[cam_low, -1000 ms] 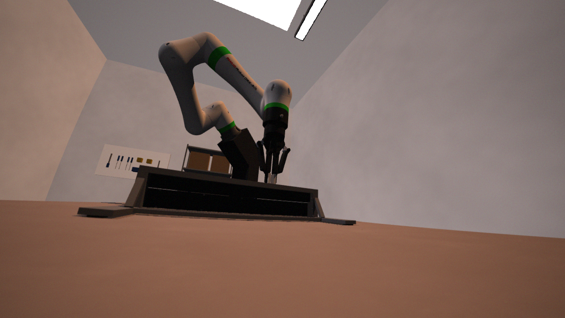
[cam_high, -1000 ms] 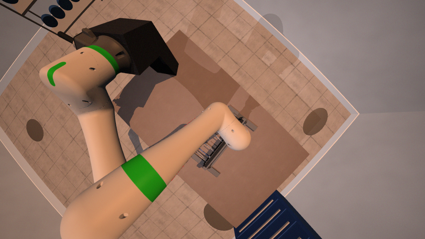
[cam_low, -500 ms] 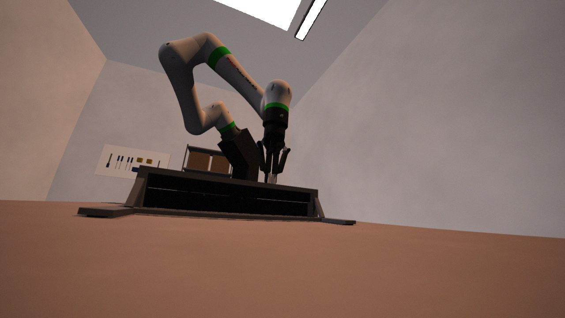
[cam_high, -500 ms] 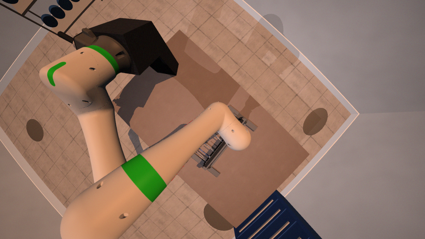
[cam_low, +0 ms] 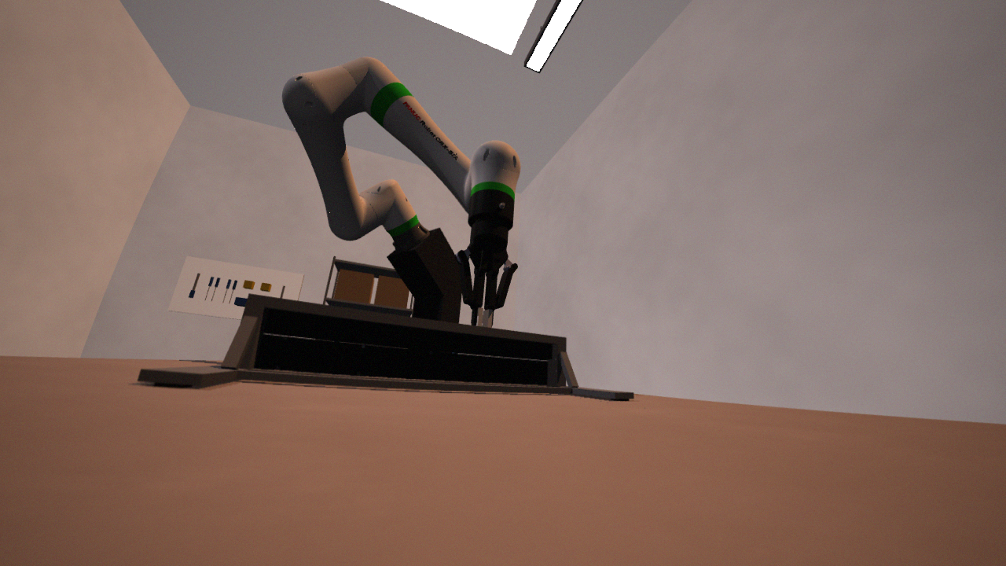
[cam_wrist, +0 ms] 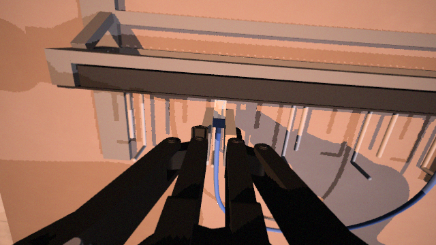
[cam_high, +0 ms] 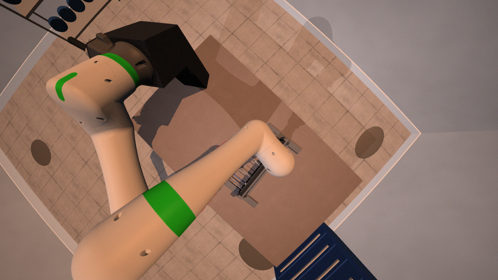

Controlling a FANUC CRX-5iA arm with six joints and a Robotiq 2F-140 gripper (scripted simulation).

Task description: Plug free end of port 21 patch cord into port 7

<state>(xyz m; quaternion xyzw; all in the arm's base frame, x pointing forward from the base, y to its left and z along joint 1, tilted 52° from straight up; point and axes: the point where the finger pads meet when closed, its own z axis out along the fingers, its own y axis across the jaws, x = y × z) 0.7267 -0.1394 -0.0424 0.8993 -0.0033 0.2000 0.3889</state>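
Now: the plug 3 cm below my hand and 1 cm ahead of it.
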